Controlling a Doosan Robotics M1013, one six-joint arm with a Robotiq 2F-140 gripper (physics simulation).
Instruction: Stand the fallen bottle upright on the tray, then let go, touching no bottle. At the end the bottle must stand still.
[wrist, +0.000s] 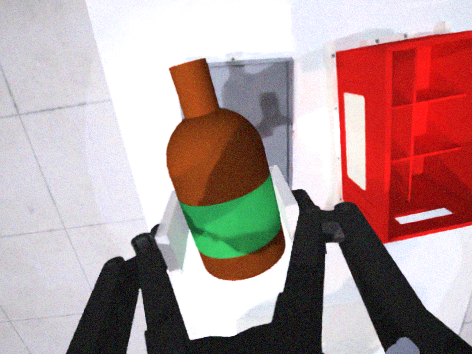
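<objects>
My gripper (228, 193), 230 mm from the lens. Brown bottle (215, 157), 170 mm from the lens. Pale panel (354, 105), 460 mm from the lens. Spots on the pale panel and the brown bottle, 330 mm apart.
</objects>
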